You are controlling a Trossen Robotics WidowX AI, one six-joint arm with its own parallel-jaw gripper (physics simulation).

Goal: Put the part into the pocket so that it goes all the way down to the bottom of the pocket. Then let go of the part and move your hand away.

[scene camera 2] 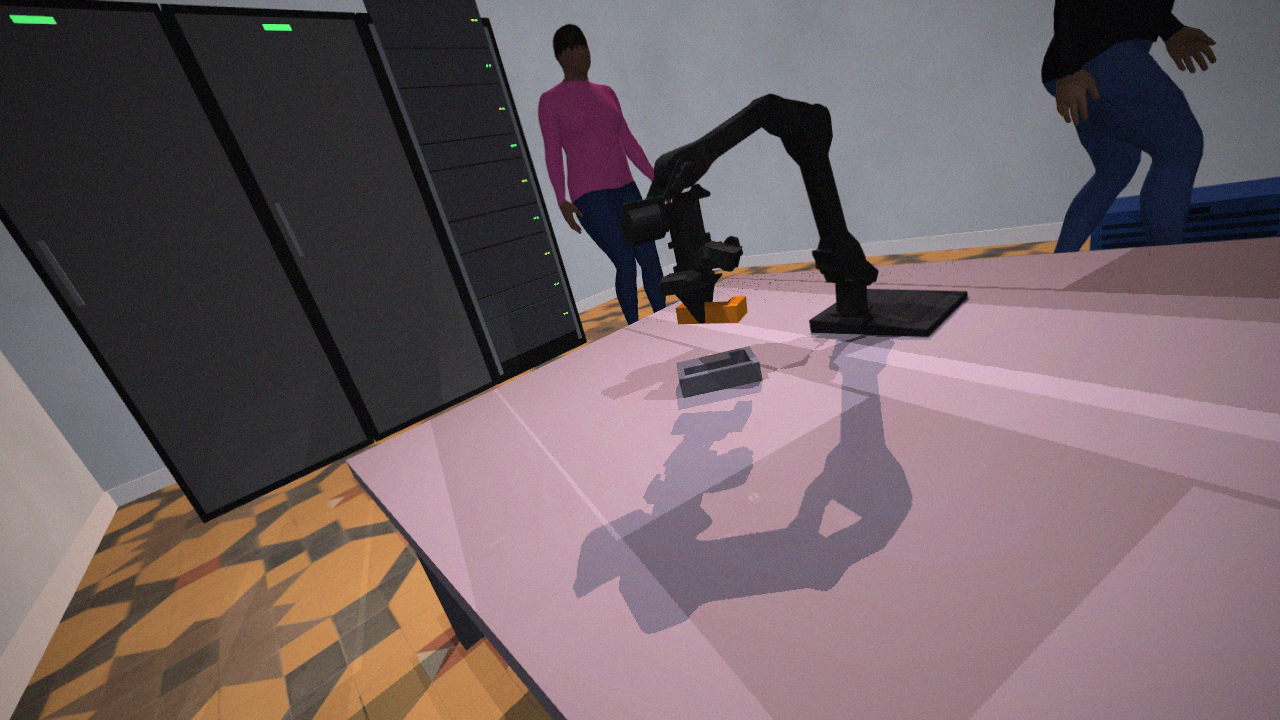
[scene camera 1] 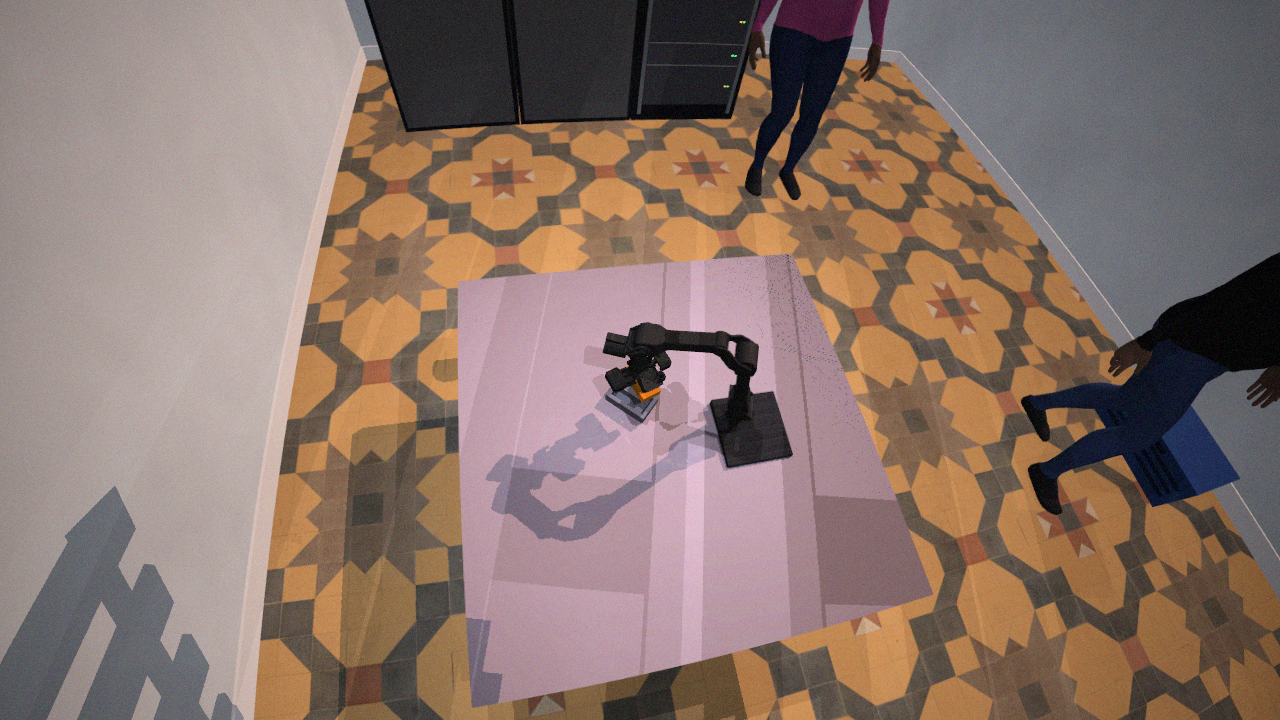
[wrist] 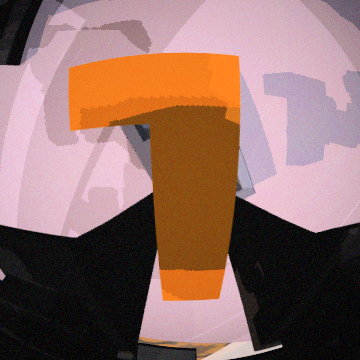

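Observation:
The orange L-shaped part is held between the fingers of my gripper. My gripper is shut on its long leg, and the short leg points left in the wrist view. The grey block with the pocket stands on the table. In scene camera 2 the part hangs above the block, apart from it. In the wrist view the part hides most of the block, and small pieces of it show at both sides of the long leg. The inside of the pocket is mostly hidden there.
The arm's black base plate stands on the pink table, to the right of the block in both scene views. Dark cabinets and two people stand beyond the table. The arm's shadow falls across the table.

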